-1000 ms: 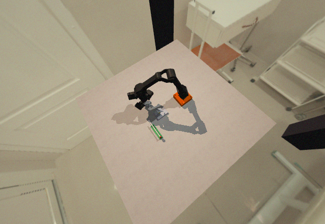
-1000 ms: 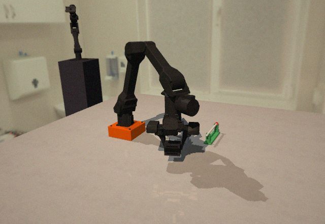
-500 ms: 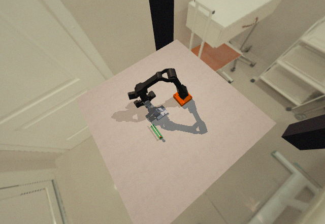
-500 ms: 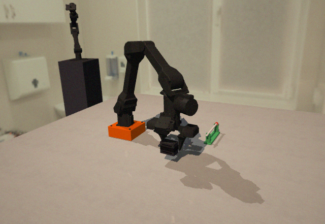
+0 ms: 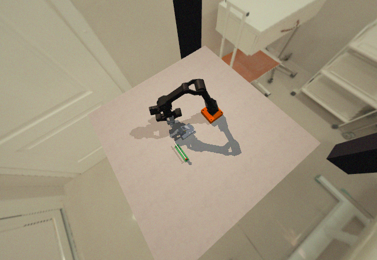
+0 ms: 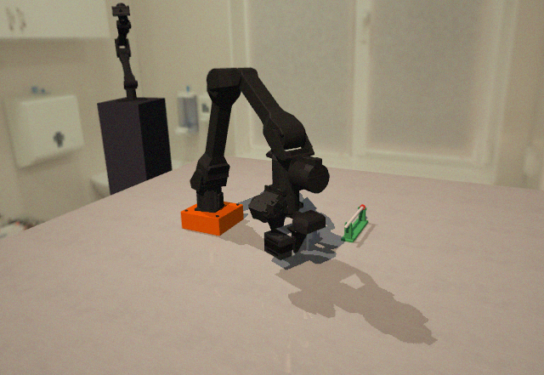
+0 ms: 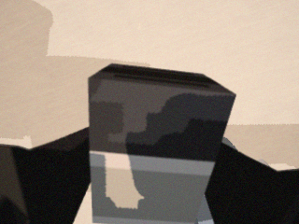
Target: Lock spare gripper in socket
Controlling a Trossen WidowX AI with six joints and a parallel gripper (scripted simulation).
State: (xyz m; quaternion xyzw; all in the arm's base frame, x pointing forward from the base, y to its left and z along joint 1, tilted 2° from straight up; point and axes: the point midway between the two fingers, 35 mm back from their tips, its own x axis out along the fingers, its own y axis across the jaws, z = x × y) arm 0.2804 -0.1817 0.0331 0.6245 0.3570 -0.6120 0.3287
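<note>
The spare gripper is 2 cm above my gripper tip, 1 cm to the left of it and 1 cm ahead of it. The rest, counted from my gripper tip: grey mount (14 cm to the left, 1 cm behind); then green stand (24 cm to the left, 11 cm ahead, 3 cm below).
</note>
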